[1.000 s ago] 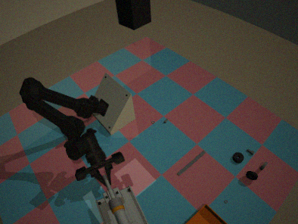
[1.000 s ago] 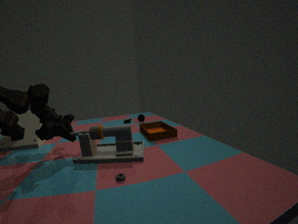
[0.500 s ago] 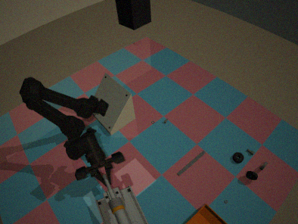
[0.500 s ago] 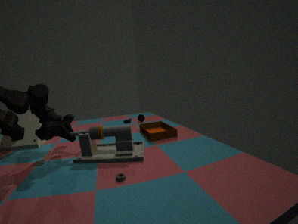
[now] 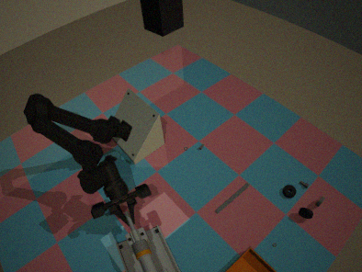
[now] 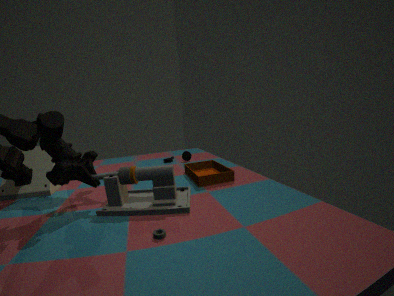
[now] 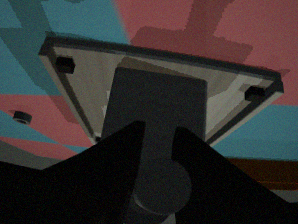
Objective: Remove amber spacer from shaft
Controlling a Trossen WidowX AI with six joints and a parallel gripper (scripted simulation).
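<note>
The shaft lies 60 mm ahead of my gripper tip, 20 mm to the right of it and 20 mm above it. Round my gripper tip: orange tray 360 mm ahead, 100 mm to the left, 50 mm below; then grey bar 160 mm ahead, 310 mm to the left, 50 mm below; then amber spacer 100 mm ahead, 40 mm to the right, 20 mm above.
</note>
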